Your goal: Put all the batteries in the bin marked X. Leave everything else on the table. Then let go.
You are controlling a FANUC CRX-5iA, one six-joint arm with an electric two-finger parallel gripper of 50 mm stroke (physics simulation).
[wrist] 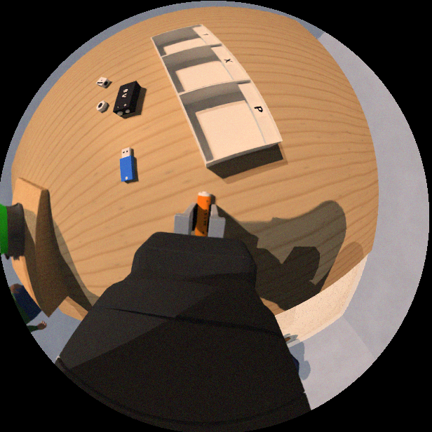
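Observation:
An orange cylindrical battery is between the two fingers of my gripper, which is shut on it. Its far end with the pale tip sticks out past the fingertips; its near end is hidden by the gripper body. A black 9V battery lies on the table at the upper left, left of the bins. The bin marked X is the middle compartment of a white three-part tray, between the compartments marked T and P. The inside of the X bin that shows holds no object.
A blue USB stick lies left of the gripper. A white die and a small white nut-like piece lie beside the 9V battery. The P compartment is nearest. A wooden block stands at the far left.

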